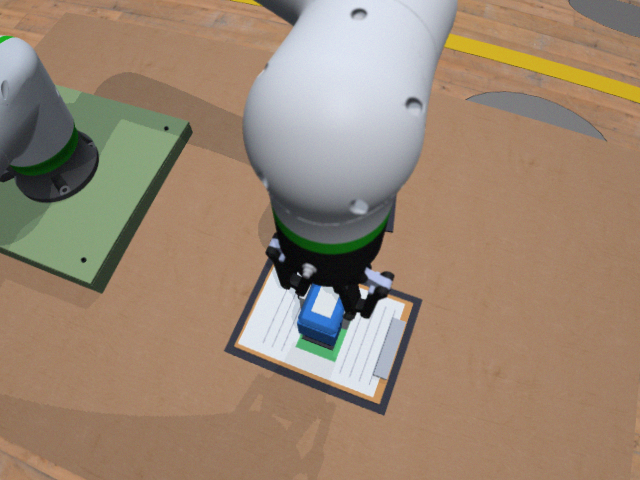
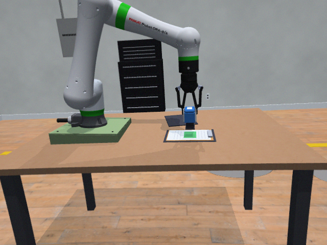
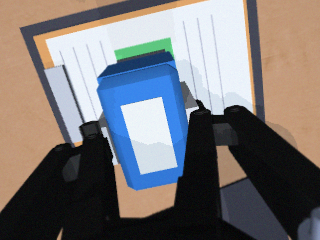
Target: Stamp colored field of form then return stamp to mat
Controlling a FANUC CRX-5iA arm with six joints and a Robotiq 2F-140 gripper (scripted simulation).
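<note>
Now: hand 100 mm above the form and 10 mm short of it. Round my hand: dark mat (290 mm to the left, 110 mm below, 30 mm behind); stamp (20 mm below).
</note>
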